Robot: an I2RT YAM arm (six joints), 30 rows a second.
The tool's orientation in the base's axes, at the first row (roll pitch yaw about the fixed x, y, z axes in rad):
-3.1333 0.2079 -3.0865
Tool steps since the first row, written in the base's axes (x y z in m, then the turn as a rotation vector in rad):
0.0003 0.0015 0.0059 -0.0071 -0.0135 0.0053
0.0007 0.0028 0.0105 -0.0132 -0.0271 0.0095
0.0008 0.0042 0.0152 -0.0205 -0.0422 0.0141
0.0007 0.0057 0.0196 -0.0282 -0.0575 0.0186
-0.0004 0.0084 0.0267 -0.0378 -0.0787 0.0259
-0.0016 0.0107 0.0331 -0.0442 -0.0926 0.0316
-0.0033 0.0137 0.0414 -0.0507 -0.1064 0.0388
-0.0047 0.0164 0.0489 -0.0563 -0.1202 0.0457
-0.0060 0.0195 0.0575 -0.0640 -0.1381 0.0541
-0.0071 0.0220 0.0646 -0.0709 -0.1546 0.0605
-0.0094 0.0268 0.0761 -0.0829 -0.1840 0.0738
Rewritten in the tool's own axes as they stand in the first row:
-0.0016 0.0014 -0.0057 0.0066 -0.0131 -0.0067
-0.0030 0.0027 -0.0101 0.0124 -0.0264 -0.0121
-0.0041 0.0040 -0.0147 0.0194 -0.0412 -0.0182
-0.0050 0.0055 -0.0190 0.0268 -0.0561 -0.0242
-0.0056 0.0082 -0.0262 0.0358 -0.0768 -0.0334
-0.0058 0.0105 -0.0327 0.0416 -0.0904 -0.0403
-0.0061 0.0135 -0.0411 0.0473 -0.1039 -0.0488
-0.0064 0.0162 -0.0488 0.0520 -0.1174 -0.0567
-0.0071 0.0193 -0.0574 0.0588 -0.1349 -0.0666
-0.0076 0.0218 -0.0646 0.0651 -0.1511 -0.0743
-0.0080 0.0266 -0.0763 0.0757 -0.1799 -0.0899

